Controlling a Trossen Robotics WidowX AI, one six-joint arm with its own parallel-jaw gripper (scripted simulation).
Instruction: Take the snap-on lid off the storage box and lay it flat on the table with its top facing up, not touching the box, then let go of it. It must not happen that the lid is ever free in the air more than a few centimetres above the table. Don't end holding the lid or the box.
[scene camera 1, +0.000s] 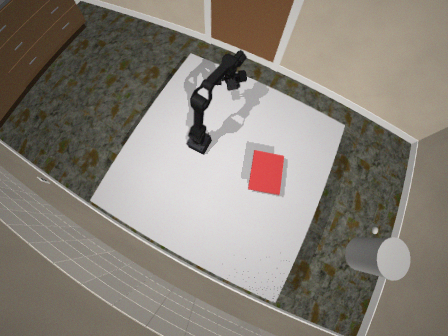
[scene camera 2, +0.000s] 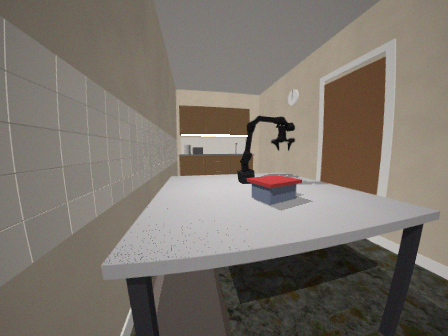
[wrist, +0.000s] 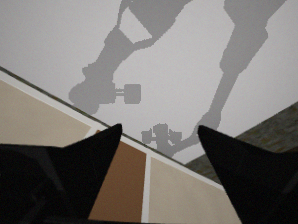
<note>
I see my gripper (wrist: 159, 128) and a red lid (scene camera 1: 266, 172).
The wrist view does not show the red lid: it is out of frame.
</note>
